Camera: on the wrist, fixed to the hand. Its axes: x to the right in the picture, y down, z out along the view.
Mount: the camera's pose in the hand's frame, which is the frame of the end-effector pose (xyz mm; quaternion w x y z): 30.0 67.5 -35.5 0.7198 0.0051 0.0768 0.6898
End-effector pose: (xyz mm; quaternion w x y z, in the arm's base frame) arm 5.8 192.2 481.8 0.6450 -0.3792 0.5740 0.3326
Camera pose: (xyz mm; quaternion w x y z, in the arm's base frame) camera -66.3 194.2 442.9 0.1927 0.1008 0.7261 0.6523
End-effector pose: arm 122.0 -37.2 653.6 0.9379 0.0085 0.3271 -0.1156
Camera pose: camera 138.1 25.4 603.2 0.7297 0.2454 0.3010 0.5628
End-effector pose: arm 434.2 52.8 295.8 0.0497 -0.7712 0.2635 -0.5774
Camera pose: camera 383.9 -10.8 307.7 0.4178 -0.3288 0.7225 -0.4419
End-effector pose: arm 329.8 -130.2 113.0 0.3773 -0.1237 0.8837 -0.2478
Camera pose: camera 281.3 -73.0 80.0 0.3753 0.5415 0.7492 0.0679
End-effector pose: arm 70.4 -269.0 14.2 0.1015 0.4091 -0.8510 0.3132
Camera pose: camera -3.2 -234.4 24.5 0.0797 0.3161 0.8854 -0.3312
